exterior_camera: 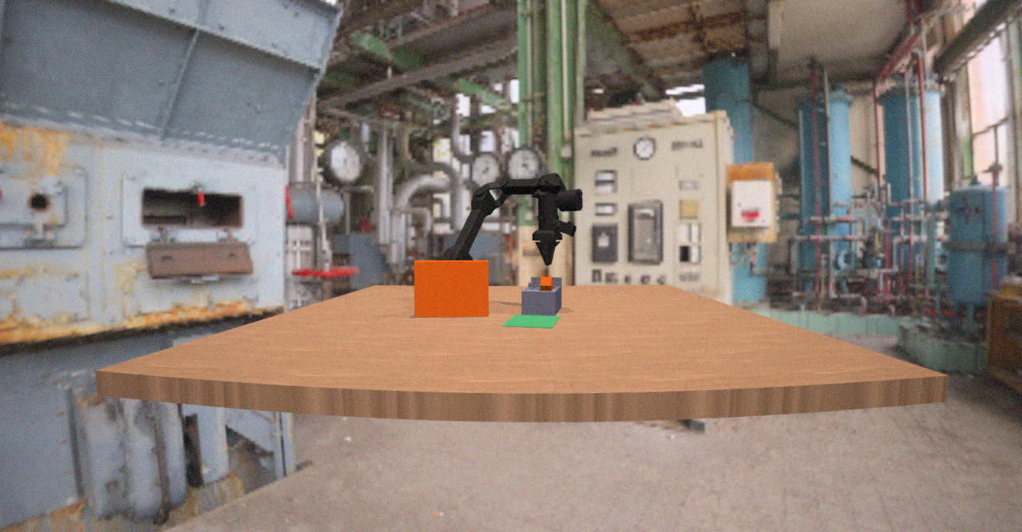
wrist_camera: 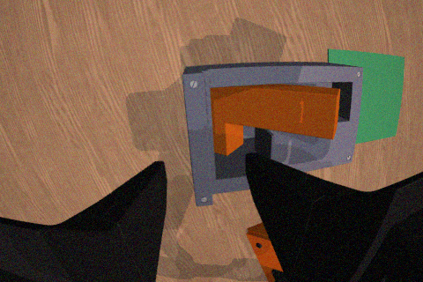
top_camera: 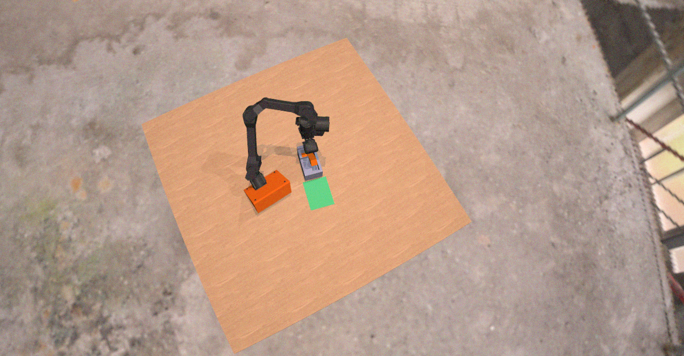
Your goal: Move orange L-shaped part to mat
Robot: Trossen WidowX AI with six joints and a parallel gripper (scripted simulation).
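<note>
Now: gripper tip 80 mm above the orange L-shaped part, 40 mm to the left of it and 20 mm past it. Round my gripper tip: grey tray 140 mm below, 60 mm to the right, 30 mm behind; then green mat 210 mm to the right, 140 mm below, 80 mm behind.
</note>
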